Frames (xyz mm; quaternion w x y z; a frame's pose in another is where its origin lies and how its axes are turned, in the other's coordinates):
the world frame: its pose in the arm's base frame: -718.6 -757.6 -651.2 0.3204 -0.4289 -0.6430 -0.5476
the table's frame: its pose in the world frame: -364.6 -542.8 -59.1 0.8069 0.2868 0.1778 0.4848
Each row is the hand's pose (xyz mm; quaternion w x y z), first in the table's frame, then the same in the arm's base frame.
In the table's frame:
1: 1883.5 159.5 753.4 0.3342 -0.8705 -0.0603 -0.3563
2: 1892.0 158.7 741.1 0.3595 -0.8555 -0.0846 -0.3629
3: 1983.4 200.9 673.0 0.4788 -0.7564 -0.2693 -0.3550
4: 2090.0 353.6 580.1 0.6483 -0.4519 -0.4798 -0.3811
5: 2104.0 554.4 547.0 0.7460 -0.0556 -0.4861 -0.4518
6: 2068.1 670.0 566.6 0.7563 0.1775 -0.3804 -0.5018
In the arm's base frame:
1: -169.9 35.0 377.0 0.2418 0.6837 0.1949 0.6604
2: -159.7 25.0 381.5 0.2267 0.6858 0.2296 0.6524
3: -46.0 -2.2 414.8 0.1639 0.7024 0.4333 0.5404
4: 160.7 5.9 392.1 0.0167 -0.5768 -0.7297 -0.3667
5: 316.2 78.9 282.0 0.2615 -0.2929 -0.8785 -0.2721
6: 361.6 149.2 192.3 0.4131 -0.0808 -0.8673 -0.2658

